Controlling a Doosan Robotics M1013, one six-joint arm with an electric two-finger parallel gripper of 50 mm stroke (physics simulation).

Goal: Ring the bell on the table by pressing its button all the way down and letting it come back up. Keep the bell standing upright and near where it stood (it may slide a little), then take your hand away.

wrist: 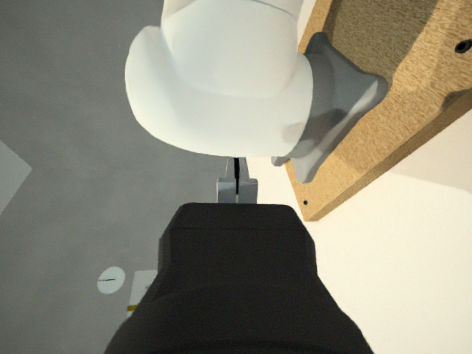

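Seen in the pictures: gripper, fingertip midpoint: (236, 168); arm's base, origin of the base link: (313, 112).
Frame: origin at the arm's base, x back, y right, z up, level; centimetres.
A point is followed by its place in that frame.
Observation:
The bell does not show in the wrist view. My gripper (236, 168) @[y -1.6, x -14.1, z 15.4 cm] is at the middle of the view, shut and empty, with its two narrow fingers together in front of the black gripper body. Its fingertips show just below the edge of a large white rounded arm part. Where the gripper is relative to the bell cannot be told from this view.
The white rounded arm part (225, 115) @[y -2.9, x -7.6, z 16.1 cm] fills the top middle, joined to a grey flanged base (330, 100) @[y -5.2, x -5.9, z 3.2 cm] on a wooden frame (372, 145) @[y -3.9, x -12.2, z 0.0 cm] at the right. A pale disc (111, 286) and part of a pale panel (143, 280) show at lower left against a grey surface.

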